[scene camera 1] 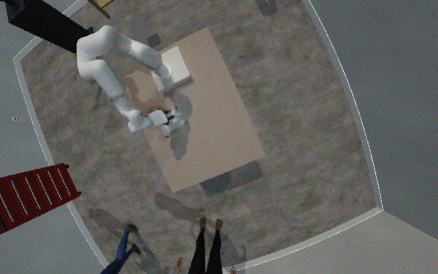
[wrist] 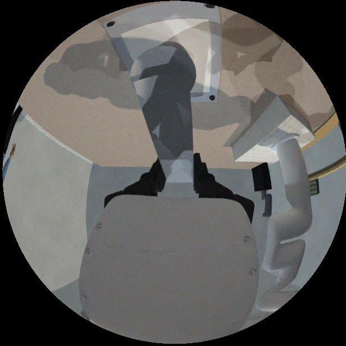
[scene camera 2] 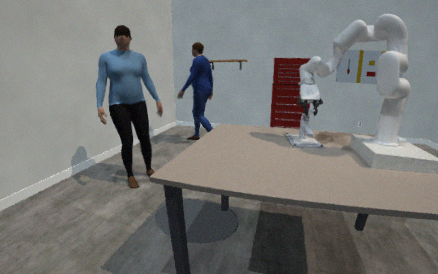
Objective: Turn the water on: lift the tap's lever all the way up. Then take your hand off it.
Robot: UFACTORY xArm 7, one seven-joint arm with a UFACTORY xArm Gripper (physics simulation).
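Seen in the pictures: gripper, fingertip midpoint: (scene camera 1: 172,113) (scene camera 2: 311,114); arm's base at its link origin: (scene camera 1: 164,72) (scene camera 2: 383,142).
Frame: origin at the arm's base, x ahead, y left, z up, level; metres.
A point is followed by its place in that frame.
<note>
The white tap (scene camera 1: 175,127) @[x 0.452, y -0.082, z -0.051 m] (scene camera 2: 305,131) @[x 0.390, y -0.026, z 0.012 m] stands on its flat base plate (scene camera 2: 303,143) @[x 0.394, y -0.016, z -0.053 m] (wrist: 216,62) on the table. In the wrist view its grey lever (wrist: 172,125) runs from the rounded tap head toward the hand; it slopes upward. My gripper (scene camera 1: 171,117) @[x 0.372, y -0.010, z 0.108 m] (scene camera 2: 310,108) @[x 0.372, y -0.010, z 0.108 m] (wrist: 179,162) is shut on the outer end of the lever, with one black finger on each side. The hand is tilted above the tap. The exact lever angle is hard to tell in the scene views.
The table (scene camera 1: 220,125) @[x 0.568, y 0.284, z -0.063 m] (scene camera 2: 225,165) @[x 0.707, y 0.362, z -0.064 m] also bears the arm's white base block (scene camera 1: 180,65) @[x -0.001, y 0.149, z 0.000 m] (scene camera 2: 390,155) @[x 0.047, y 0.193, z 0.000 m] (wrist: 265,130), beside the tap. A red cabinet (scene camera 1: 35,195) (scene camera 2: 286,95) stands beyond the table. Two people (scene camera 2: 127,80) (scene camera 2: 201,82) stand off the table.
</note>
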